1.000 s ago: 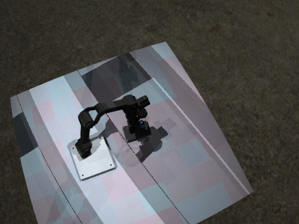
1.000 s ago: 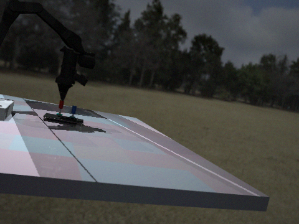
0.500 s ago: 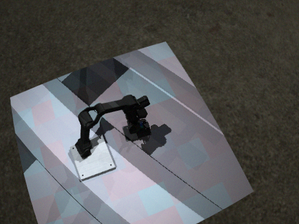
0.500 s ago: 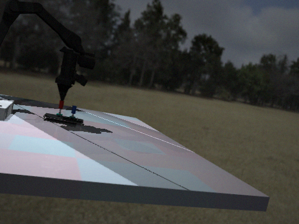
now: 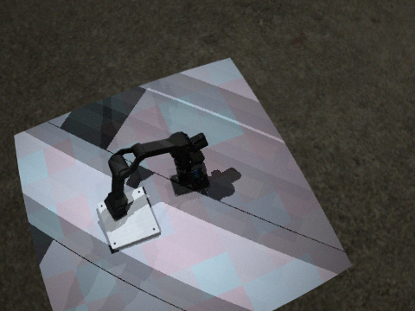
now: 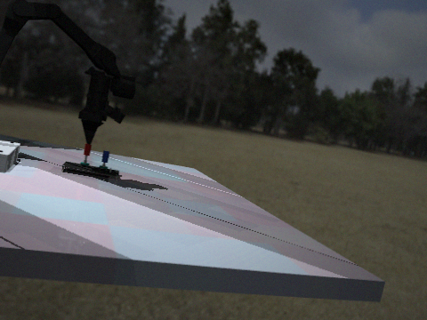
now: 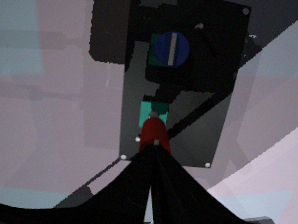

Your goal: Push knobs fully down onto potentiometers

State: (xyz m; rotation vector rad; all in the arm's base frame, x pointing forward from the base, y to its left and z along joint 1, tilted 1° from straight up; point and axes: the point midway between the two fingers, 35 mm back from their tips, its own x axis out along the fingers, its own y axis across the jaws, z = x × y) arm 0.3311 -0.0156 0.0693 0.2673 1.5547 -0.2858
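Right now my gripper tip is 1 cm above the red knob. Round my gripper tip: blue knob 5 cm ahead, 2 cm to the right, 2 cm below.
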